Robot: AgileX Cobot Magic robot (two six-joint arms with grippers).
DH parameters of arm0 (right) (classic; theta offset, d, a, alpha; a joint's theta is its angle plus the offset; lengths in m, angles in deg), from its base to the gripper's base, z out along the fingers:
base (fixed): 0 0 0 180
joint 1: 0 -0.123 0 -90
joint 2: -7.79 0 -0.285 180
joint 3: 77.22 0 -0.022 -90
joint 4: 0 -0.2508 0 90
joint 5: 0 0 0.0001 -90
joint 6: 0 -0.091 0 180
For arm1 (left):
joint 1: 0 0.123 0 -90
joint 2: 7.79 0 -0.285 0
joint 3: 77.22 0 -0.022 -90
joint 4: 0 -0.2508 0 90
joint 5: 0 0 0.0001 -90
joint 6: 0 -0.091 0 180
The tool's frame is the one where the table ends.
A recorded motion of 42 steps. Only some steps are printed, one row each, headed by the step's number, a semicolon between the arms.
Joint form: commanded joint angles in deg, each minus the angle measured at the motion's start. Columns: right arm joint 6, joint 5, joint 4, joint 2, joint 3, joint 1; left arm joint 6, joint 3, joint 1, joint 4, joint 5, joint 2.
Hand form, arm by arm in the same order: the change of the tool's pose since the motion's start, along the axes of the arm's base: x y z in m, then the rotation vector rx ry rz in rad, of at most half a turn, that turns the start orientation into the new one. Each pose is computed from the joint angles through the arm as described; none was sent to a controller.
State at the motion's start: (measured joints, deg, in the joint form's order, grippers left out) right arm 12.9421 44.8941 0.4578 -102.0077 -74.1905 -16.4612; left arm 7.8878 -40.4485 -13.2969 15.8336 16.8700 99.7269
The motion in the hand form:
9: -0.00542 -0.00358 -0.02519 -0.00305 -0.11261 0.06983; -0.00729 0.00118 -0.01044 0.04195 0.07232 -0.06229
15: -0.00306 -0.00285 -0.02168 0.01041 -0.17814 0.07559; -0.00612 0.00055 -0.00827 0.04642 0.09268 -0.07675
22: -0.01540 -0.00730 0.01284 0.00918 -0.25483 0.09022; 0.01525 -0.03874 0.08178 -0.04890 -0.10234 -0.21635
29: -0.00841 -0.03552 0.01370 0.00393 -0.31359 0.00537; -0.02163 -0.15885 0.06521 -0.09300 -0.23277 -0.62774
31: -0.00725 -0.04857 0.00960 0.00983 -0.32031 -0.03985; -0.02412 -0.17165 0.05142 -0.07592 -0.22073 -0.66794
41: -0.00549 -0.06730 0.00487 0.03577 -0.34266 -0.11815; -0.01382 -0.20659 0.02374 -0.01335 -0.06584 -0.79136
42: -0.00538 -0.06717 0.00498 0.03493 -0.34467 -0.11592; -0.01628 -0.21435 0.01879 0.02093 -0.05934 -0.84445
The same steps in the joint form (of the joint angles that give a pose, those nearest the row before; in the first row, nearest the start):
9: 4.63 -13.63 0.05 0.65 8.10 0.31; -0.41 0.59 -0.22 -3.15 2.62 1.49
15: 5.05 -17.56 0.05 1.19 8.76 0.31; -0.41 -0.36 -0.22 -3.81 4.83 1.49
22: 5.45 -16.17 1.13 7.07 9.01 0.31; -4.49 -12.44 -5.32 -0.06 14.90 -7.80
29: 4.28 -20.26 2.38 7.67 10.35 4.91; -12.70 -14.94 -27.51 4.95 3.66 -1.35
31: 4.15 -21.89 1.79 7.67 11.48 7.11; -12.70 -15.64 -29.56 4.20 2.35 1.63
41: 4.26 -25.04 -0.46 7.67 13.04 10.39; -12.70 -25.89 -31.98 1.10 12.32 11.88
42: 4.38 -25.14 -0.46 7.67 13.04 10.37; -12.46 -27.29 -33.30 -1.48 13.37 13.36

